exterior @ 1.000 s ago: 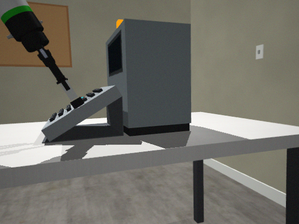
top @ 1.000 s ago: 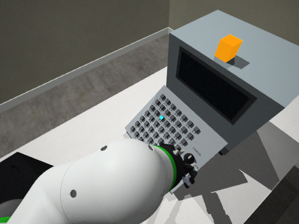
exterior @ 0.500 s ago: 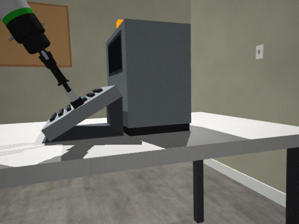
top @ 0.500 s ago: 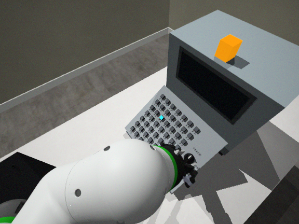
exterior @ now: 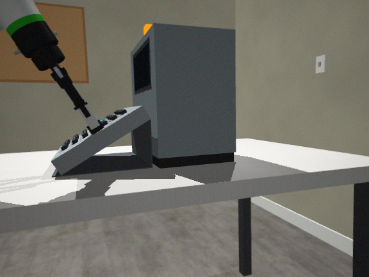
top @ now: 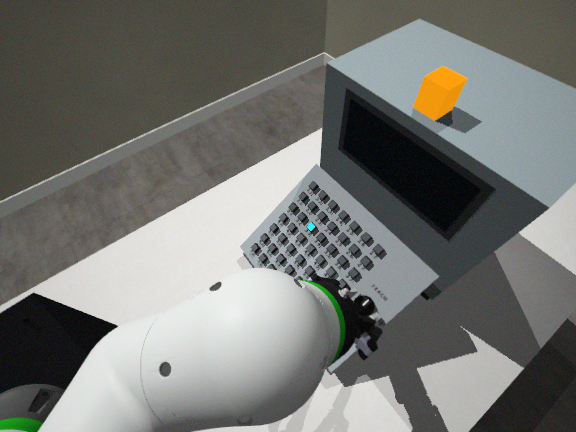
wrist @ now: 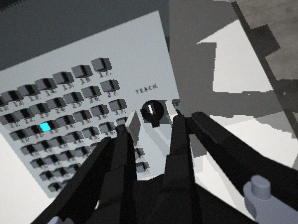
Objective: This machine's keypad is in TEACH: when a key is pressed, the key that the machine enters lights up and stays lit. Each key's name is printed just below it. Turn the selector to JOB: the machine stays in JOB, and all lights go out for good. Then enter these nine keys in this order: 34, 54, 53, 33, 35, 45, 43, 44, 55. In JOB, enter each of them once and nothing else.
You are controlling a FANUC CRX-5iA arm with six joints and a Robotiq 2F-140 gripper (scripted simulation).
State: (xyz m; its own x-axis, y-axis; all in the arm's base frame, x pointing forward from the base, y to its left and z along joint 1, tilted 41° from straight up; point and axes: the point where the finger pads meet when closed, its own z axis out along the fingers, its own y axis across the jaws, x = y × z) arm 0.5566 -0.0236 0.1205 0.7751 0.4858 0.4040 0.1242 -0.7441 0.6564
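Now: the selector knob 2 cm ahead of my hand and 2 cm below it. Round my hand: key: 2 cm ahead, 20 cm to the left, 2 cm below; then sloped keypad: 3 cm ahead, 12 cm to the left, 7 cm below.
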